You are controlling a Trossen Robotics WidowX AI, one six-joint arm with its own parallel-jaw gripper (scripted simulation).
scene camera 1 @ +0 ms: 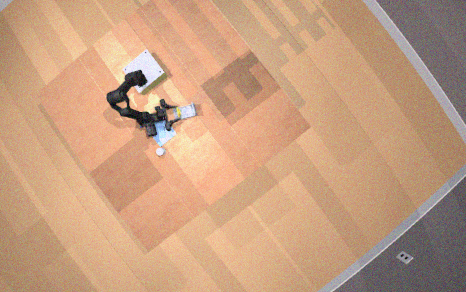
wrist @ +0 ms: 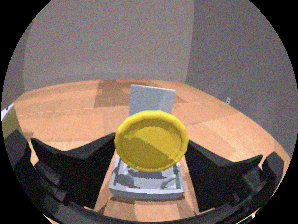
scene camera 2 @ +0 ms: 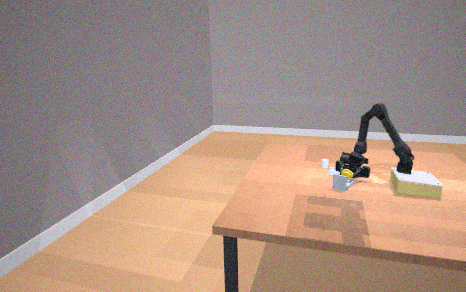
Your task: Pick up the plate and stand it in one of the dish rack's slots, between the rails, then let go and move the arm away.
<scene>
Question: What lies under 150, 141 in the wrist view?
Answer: A yellow plate.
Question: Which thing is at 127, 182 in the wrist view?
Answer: A grey dish rack.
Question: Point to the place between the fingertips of my gripper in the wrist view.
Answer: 151, 141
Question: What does my gripper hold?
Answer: A yellow plate.
</scene>
